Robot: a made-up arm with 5 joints.
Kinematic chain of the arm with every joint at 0, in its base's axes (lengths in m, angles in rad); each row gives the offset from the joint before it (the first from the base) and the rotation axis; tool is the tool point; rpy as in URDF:
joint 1: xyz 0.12 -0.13 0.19 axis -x
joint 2: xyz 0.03 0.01 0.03 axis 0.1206 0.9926 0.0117
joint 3: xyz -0.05 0 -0.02 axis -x
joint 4: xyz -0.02 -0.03 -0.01 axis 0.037 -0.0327 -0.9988
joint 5: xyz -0.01 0.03 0 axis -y
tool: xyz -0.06 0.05 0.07 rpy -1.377 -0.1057 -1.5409
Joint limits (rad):
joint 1: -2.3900..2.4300
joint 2: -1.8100..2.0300
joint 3: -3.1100..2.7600
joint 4: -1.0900..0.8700
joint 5: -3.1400..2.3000
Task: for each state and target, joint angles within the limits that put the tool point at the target. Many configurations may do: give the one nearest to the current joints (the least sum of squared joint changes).
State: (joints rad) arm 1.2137 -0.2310 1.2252 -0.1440 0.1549
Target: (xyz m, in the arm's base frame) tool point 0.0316 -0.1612 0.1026
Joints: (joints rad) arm 1.2587 -0.0826 1.3988 0.2516 0.1025
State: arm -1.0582 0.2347 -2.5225 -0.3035 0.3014
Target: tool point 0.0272 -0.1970 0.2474
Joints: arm -0.4030 -0.0303 -2.0251 0.4852 0.6221
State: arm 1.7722 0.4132 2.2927 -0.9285 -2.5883
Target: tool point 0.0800 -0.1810 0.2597
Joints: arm 1.6518 -0.2177 2.0435 -0.9228 -2.5826
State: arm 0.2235 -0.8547 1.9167 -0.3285 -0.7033
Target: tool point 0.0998 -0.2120 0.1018
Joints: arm 0.9383 -0.4677 2.4513 -0.3151 -0.6212
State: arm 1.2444 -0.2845 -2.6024 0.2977 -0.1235
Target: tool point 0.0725 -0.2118 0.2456
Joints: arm 1.2460 -0.4316 -2.6799 0.2480 -0.1479
